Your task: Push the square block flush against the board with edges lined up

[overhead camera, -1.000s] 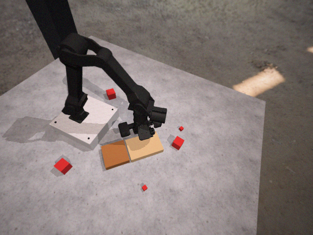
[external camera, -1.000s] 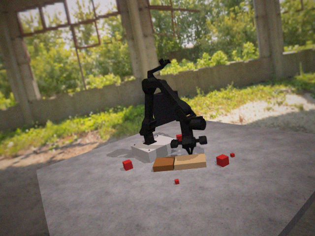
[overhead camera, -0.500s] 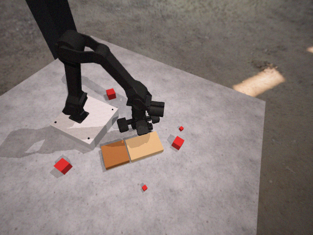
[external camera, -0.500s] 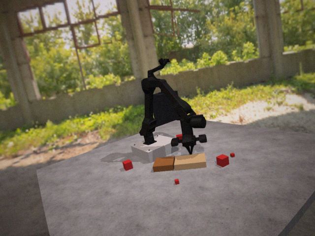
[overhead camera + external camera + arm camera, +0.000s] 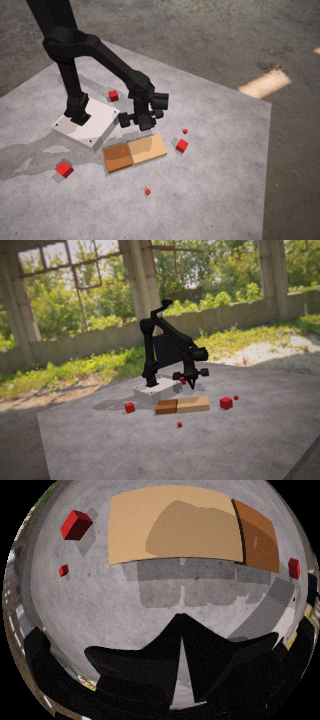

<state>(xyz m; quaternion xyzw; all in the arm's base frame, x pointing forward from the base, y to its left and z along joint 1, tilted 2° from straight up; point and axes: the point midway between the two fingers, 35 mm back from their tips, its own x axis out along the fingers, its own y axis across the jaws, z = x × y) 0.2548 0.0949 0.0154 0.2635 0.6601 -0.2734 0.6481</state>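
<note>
The tan board is 70 mm to the right of my gripper tip, 70 mm ahead of it and 40 mm below it. From my gripper tip the other things lie so: orange-brown square block (170 mm to the right, 40 mm below, 20 mm behind).
</note>
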